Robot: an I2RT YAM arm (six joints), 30 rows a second.
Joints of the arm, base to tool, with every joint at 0 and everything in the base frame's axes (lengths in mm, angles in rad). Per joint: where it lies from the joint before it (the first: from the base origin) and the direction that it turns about. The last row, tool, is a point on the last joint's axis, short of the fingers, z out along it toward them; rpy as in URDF.
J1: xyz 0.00 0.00 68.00 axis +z
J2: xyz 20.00 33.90 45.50 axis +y
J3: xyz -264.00 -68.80 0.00 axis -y
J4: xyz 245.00 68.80 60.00 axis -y
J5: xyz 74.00 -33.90 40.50 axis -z
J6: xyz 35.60 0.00 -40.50 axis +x
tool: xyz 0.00 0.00 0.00 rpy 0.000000 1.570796 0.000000
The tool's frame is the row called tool.
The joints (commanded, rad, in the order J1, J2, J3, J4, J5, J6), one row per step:
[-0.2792, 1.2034, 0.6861, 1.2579, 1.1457, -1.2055]
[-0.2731, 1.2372, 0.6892, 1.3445, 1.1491, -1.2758]
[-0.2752, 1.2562, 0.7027, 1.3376, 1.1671, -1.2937]
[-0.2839, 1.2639, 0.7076, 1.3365, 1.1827, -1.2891]
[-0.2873, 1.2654, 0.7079, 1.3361, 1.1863, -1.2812]
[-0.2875, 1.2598, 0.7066, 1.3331, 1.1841, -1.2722]
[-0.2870, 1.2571, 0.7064, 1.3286, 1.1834, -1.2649]
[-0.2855, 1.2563, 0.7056, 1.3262, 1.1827, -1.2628]
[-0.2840, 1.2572, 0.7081, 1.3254, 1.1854, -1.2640]
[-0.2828, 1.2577, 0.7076, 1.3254, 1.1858, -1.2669]
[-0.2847, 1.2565, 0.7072, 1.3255, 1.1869, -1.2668]
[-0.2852, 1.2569, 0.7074, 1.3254, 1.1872, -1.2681]
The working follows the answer.
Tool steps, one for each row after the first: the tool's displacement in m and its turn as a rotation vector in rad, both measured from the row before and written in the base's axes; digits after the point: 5 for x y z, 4 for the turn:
[0.00309, 0.00056, -0.00087, -0.0155, 0.0129, -0.0164]
[0.00425, -0.00198, -0.00091, 0.0152, 0.0256, -0.0199]
[0.00062, -0.00259, -0.00065, 0.0117, -0.0037, -0.0185]
[-0.00007, -0.00089, -0.00035, 0.0028, -0.0068, -0.0039]
[-0.00107, 0.00030, 0.00071, -0.0019, -0.0095, 0.0037]
[-0.00028, 0.00022, 0.00027, 0.0001, -0.0050, 0.0029]
[0.00012, 0.00035, -0.00020, 0.0002, 0.0004, 0.0026]
[0.00037, 0.00023, 0.00045, 0.0016, -0.0001, -0.0007]
[0.00021, 0.00023, -0.00027, 0.0006, 0.0037, 0.0002]
[-0.00050, -0.00035, 0.00013, 0.0005, -0.0012, -0.0027]
[0.00004, -0.00014, -0.00004, 0.0003, 0.0015, -0.0011]

Tool pose at each row, in the base's axes (x y z in m, rotation vector in rad; rounded; the steps above come from the unrounded poses):
[0.21527, -0.09545, 0.35071, 0.7331, 1.3161, -1.7076]
[0.21837, -0.09490, 0.34984, 0.7270, 1.3076, -1.7364]
[0.22262, -0.09688, 0.34893, 0.7308, 1.3364, -1.7586]
[0.22323, -0.09946, 0.34828, 0.7548, 1.3424, -1.7645]
[0.22317, -0.10035, 0.34792, 0.7648, 1.3401, -1.7619]
[0.22210, -0.10006, 0.34864, 0.7682, 1.3326, -1.7543]
[0.22182, -0.09984, 0.34891, 0.7698, 1.3298, -1.7490]
[0.22194, -0.09949, 0.34871, 0.7676, 1.3308, -1.7471]
[0.22230, -0.09925, 0.34916, 0.7692, 1.3321, -1.7468]
[0.22252, -0.09902, 0.34889, 0.7665, 1.3351, -1.7486]
[0.22202, -0.09937, 0.34901, 0.7698, 1.3343, -1.7497]
[0.22206, -0.09951, 0.34897, 0.7696, 1.3354, -1.7512]

